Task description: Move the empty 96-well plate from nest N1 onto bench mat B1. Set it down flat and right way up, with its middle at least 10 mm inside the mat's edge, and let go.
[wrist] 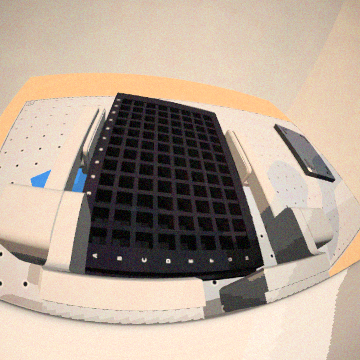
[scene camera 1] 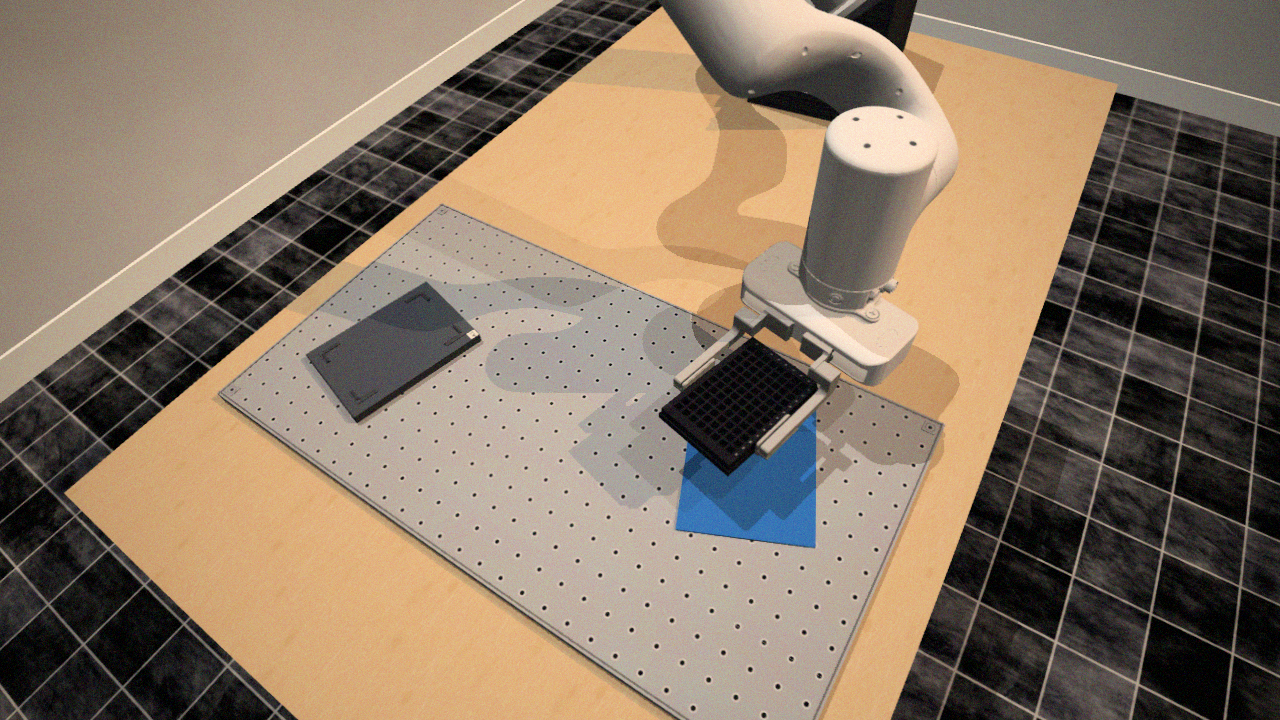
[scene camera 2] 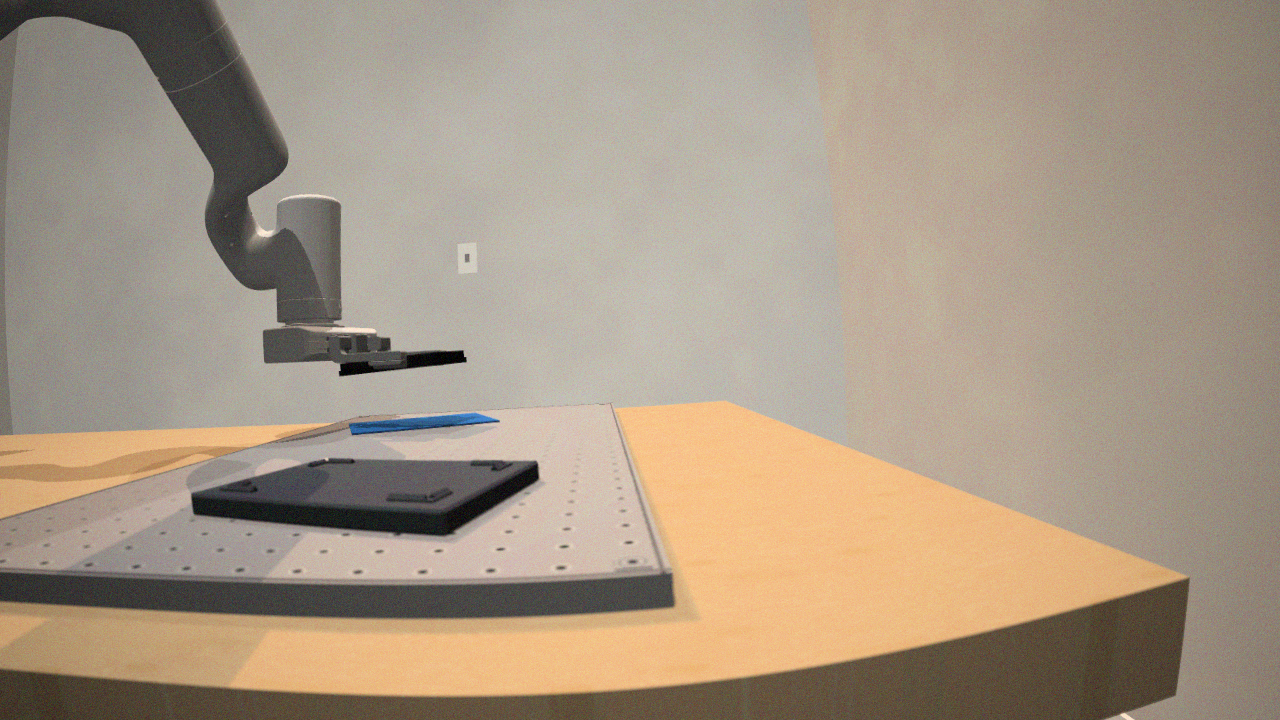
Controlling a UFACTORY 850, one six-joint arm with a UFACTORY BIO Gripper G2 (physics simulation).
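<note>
The black 96-well plate (scene camera 1: 741, 402) (scene camera 2: 438, 358) (wrist: 162, 175) is held by its long sides, roughly level and right way up, wells facing up. My gripper (scene camera 1: 742, 400) (scene camera 2: 402, 360) (wrist: 167, 155) is shut on it. The blue mat B1 (scene camera 1: 760, 528) (scene camera 2: 425, 424) (wrist: 41, 178) lies flat below; in scene camera 2 a clear gap shows between plate and mat. The plate hides part of the mat in scene camera 1 and most of it in the wrist view. Nest N1 (scene camera 1: 393, 349) (scene camera 2: 358, 488) (wrist: 306, 152) is a dark, empty holder with raised corner pieces.
The mat and nest lie on a grey perforated board (scene camera 1: 537, 501) (scene camera 2: 590, 537) (wrist: 30, 135) on a wooden table (scene camera 1: 223, 573) (scene camera 2: 850, 555) (wrist: 165, 82). The nest is at the board's far end from the mat. A black stand (scene camera 1: 881, 35) is behind the arm.
</note>
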